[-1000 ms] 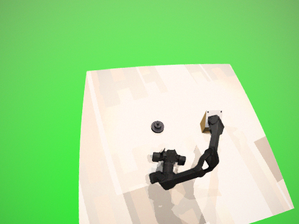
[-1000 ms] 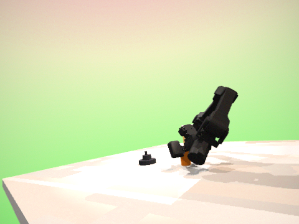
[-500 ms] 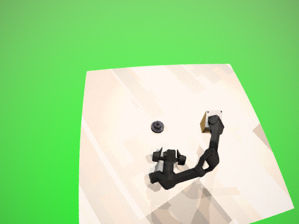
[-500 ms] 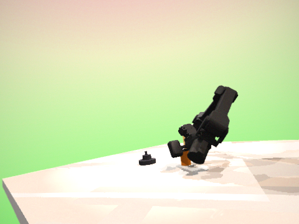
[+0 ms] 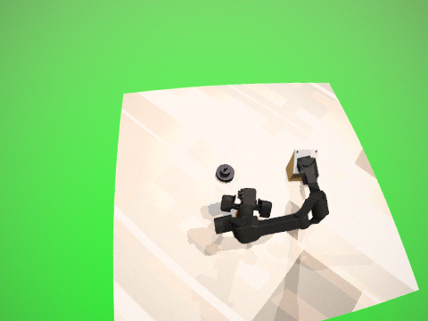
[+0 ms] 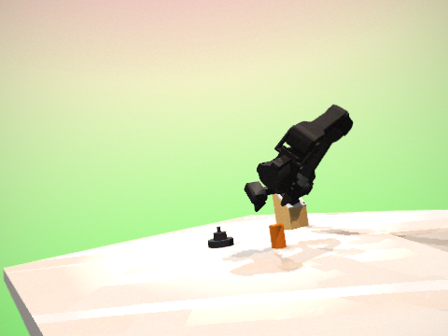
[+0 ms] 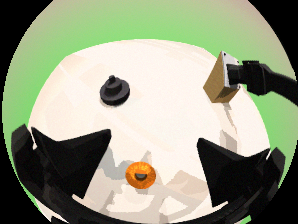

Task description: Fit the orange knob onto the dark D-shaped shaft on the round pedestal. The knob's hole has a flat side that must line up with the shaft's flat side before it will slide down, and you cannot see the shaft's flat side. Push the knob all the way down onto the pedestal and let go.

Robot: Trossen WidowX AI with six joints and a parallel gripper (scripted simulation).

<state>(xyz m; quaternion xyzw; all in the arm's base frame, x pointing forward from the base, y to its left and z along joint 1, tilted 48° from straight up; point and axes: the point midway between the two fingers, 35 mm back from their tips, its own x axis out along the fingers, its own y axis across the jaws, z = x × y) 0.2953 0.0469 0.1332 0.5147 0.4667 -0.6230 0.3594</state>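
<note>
The orange knob is 2 cm ahead of my gripper tip, 3 cm to the left of it and 8 cm below it. From my gripper tip the other things lie so: dark round pedestal (5 cm ahead, 18 cm to the right, 8 cm below).
</note>
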